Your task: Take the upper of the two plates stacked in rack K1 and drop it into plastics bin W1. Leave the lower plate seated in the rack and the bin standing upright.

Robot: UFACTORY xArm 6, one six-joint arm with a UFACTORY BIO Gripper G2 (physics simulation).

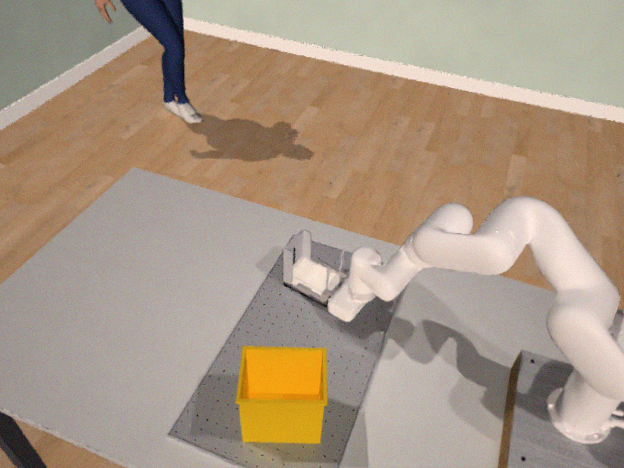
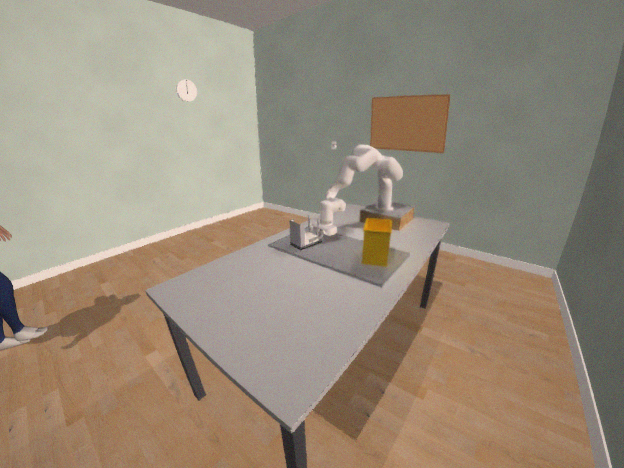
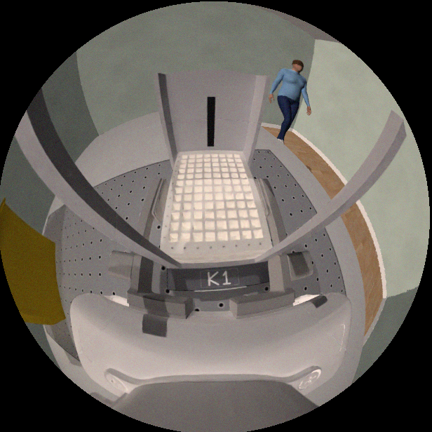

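Seen in the pictures: hand at its tool point: (image 1: pixel 315 277) (image 2: pixel 306 237); arm's base at its link origin: (image 1: pixel 577 415) (image 2: pixel 384 208).
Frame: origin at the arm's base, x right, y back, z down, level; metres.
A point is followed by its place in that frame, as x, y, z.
Observation:
Rack K1 (image 1: pixel 288 264) {0.239, -0.720, -0.010} (image 2: pixel 297 233) {0.268, -0.728, -0.006} (image 3: pixel 187 112) is light grey, with a tall slotted back wall. The upper plate (image 1: pixel 313 277) {0.255, -0.651, 0.038} (image 3: pixel 215 185), cream with a grid of wells, lies level between the rack's posts. My gripper (image 1: pixel 330 283) (image 3: pixel 214 204) is shut on the plate, one finger along each long side. The lower plate cannot be made out beneath it, and I cannot tell whether the two touch. Plastics bin W1 (image 1: pixel 282 422) {-0.195, -0.606, -0.007} (image 2: pixel 376 246) {-0.160, -0.704, -0.016} (image 3: pixel 30 272) is yellow, open at the top and upright; no plate shows in its visible interior.
Rack and bin stand on a perforated grey board (image 1: pixel 262 322) {0.102, -0.751, 0.085} (image 2: pixel 337 259) {0.024, -0.736, 0.084} on the table (image 1: pixel 126 302) {0.074, -1.132, 0.098} (image 2: pixel 262 317) {0.074, -1.253, 0.097}. Two tall rack posts (image 3: pixel 95 205) (image 3: pixel 345 200) rise at the near corners, beside my gripper. A person (image 1: pixel 173 55) (image 3: pixel 291 95) stands on the floor beyond the table.

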